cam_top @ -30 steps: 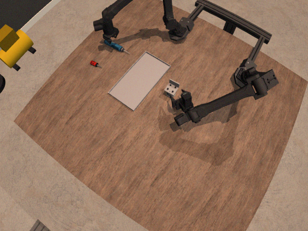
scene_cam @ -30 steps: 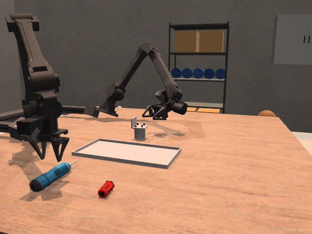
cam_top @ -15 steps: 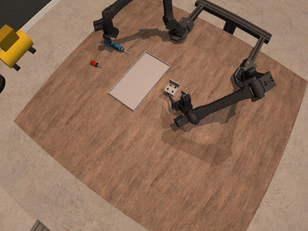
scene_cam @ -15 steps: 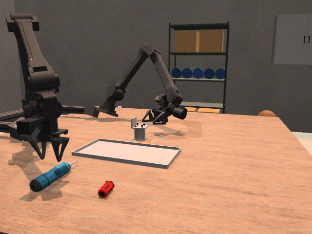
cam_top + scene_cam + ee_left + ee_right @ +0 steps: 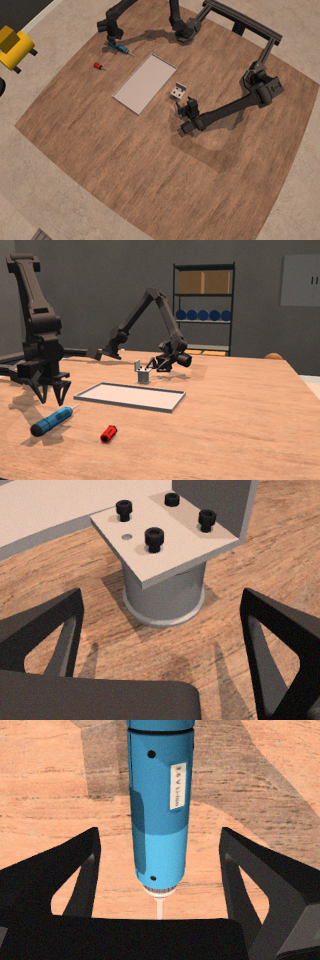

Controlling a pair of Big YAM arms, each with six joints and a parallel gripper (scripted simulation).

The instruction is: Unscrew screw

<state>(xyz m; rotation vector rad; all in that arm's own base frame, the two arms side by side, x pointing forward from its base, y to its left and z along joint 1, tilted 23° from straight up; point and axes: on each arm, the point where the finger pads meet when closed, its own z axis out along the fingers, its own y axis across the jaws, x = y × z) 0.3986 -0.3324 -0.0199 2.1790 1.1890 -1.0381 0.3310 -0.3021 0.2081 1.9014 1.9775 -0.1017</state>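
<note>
My left hand is 50 mm to the left of the joint module, 30 mm above it and 20 mm past it. Round my left hand: shallow grey tray: 280 mm to the right, 50 mm below, 30 mm ahead; then pale l-shaped bracket: 50 mm to the right, 20 mm behind, 10 mm above; then red manual screwdriver: 610 mm to the right, 150 mm ahead, 40 mm below.
</note>
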